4 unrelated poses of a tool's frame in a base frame.
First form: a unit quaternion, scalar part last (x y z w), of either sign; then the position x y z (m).
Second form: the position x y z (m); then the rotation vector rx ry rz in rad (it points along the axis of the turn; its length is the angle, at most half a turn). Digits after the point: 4 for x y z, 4 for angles.
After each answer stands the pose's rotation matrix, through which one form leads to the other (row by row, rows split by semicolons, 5 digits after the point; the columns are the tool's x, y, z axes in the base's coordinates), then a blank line. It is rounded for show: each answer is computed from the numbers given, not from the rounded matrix.
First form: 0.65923 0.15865 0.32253 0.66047 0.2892 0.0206 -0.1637
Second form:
0.2892 0.0206 -0.1637 1.4914 0.3589 0.7297
0.74161 -0.21687 0.63481; 0.63522 -0.07722 -0.76846; 0.21568 0.97314 0.08049

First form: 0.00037 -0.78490 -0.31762 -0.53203 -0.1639 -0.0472 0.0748
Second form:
-0.1639 -0.0472 0.0748 -0.0009 1.8721 0.7576
-0.43389 -0.33855 0.83494; 0.33738 0.79824 0.49899; -0.83541 0.49820 -0.23213

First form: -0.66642 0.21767 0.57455 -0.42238 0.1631 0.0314 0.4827
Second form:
0.1631 0.0314 0.4827 1.6685 -0.5450 -1.4385
0.24503 0.19524 -0.94965; -0.77547 -0.54843 -0.31284; -0.58190 0.81308 0.01702

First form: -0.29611 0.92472 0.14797 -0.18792 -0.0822 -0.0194 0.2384
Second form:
-0.0822 -0.0194 0.2384 0.8331 -2.6018 -0.4163
-0.75401 -0.49203 -0.43518; -0.60325 0.78085 0.16237; 0.25992 0.38495 -0.88558

